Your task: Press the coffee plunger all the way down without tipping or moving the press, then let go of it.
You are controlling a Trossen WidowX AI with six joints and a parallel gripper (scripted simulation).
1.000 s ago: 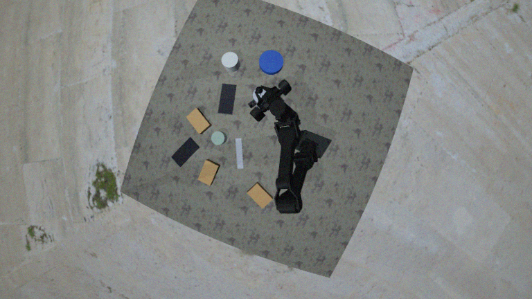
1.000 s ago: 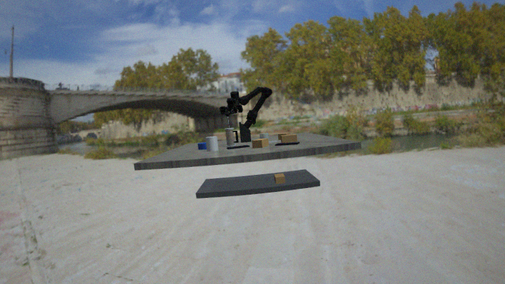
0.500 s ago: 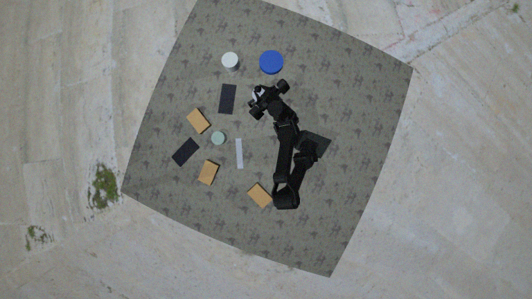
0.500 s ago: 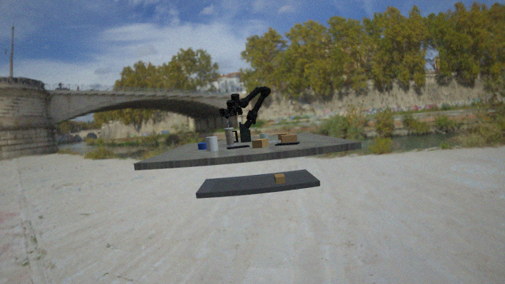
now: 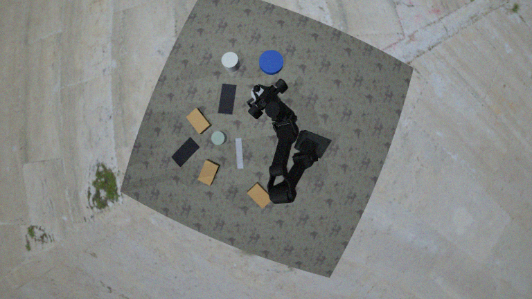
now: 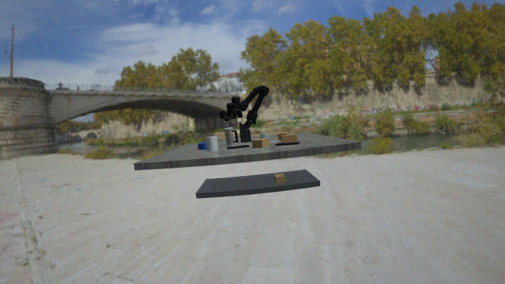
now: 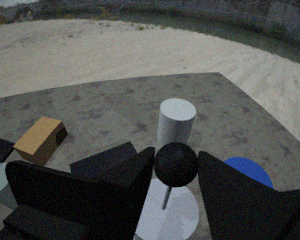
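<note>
Right now the coffee press is 10 mm behind my gripper tip, 20 mm to the left of it and 100 mm below it. From my gripper tip the other things lie so: pale green disc 70 mm ahead, 270 mm to the left, 170 mm below; then white cylinder 190 mm ahead, 90 mm to the right, 160 mm below; then blue disc 10 mm ahead, 180 mm to the right, 190 mm below.
</note>
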